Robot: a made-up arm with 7 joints.
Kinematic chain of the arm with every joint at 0, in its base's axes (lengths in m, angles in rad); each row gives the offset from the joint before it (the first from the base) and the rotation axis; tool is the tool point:
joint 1: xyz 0 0 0.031 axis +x
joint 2: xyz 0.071 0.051 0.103 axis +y
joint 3: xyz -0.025 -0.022 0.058 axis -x
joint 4: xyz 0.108 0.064 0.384 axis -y
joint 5: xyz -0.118 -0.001 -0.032 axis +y
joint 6: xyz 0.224 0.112 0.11 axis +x
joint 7: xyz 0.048 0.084 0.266 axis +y
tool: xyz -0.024 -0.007 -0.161
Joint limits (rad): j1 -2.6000..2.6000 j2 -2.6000..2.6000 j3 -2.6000..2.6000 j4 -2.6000..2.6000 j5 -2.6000..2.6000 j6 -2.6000..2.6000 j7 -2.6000..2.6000
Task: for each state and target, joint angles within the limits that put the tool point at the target. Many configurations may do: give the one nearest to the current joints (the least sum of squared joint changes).
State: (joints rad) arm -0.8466 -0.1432 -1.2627 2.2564 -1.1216 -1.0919 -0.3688
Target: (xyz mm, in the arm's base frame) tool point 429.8 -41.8 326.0
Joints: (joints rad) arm -0.2411 0.5882 -1.7549 2.6000 -1.6843 -0.9320 0.0462
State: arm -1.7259 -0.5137 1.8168 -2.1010 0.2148 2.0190 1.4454
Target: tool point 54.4 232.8 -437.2
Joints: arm -1.6459 -0.3982 1.6031 -2.1967 0.2713 2.1450 1.5938
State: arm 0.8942 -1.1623 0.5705 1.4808 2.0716 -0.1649 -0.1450
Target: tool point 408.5 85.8 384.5
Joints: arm 0.5829 -0.6976 0.8567 1.1802 2.3486 -0.2981 -0.2385
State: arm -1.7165 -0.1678 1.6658 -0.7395 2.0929 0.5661 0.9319
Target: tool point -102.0 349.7 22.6
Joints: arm -0.9114 0.1510 1.1294 -0.9972 2.4203 1.0359 1.2640
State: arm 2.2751 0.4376 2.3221 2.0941 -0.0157 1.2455 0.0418
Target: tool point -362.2 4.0 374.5
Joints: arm 2.1144 0.8533 2.5226 1.8430 0.3246 1.0352 -0.4927
